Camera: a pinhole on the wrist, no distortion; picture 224 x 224 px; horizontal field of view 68.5 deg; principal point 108.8 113.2 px. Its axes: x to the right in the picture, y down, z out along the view. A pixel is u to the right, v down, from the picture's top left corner.
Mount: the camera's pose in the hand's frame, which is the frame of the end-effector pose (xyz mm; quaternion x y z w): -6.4 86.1 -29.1 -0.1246 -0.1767 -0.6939 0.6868
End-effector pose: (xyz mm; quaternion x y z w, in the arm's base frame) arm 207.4 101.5 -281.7 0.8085 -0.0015 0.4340 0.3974
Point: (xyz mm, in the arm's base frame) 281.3 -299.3 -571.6
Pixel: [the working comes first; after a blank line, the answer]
In the camera's frame: 206.7 -256.3 398.4

194.1 7.4
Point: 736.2 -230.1 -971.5
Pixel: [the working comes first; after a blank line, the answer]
In the camera's frame: 790.9 -203.5 564.2

outside the picture
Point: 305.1 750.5 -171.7
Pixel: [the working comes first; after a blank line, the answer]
In the camera's frame: 292.1 336.8 -552.2

behind the camera
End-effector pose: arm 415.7 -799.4 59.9 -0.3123 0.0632 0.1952 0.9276
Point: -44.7 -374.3 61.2
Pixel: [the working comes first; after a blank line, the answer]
In the camera's frame: -243.6 -253.8 451.3

20.0 20.7
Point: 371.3 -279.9 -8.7
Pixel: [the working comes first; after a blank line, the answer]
In the camera's frame: -200.7 172.8 396.1

25.5 185.0
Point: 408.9 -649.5 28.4
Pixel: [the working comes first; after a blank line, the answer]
In the camera's frame: -1.5 63.2 99.9

106.3 217.3
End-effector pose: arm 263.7 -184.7 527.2 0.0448 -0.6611 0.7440 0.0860
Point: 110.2 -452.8 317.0
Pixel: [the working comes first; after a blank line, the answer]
In the camera's frame: -49.1 121.9 317.6

83.4 176.4
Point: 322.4 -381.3 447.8
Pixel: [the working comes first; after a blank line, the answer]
In the camera's frame: 87.9 -63.1 198.2

181.7 60.8
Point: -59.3 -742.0 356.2
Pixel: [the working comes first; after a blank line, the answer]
In the camera's frame: 48.2 297.3 589.0

122.3 196.2
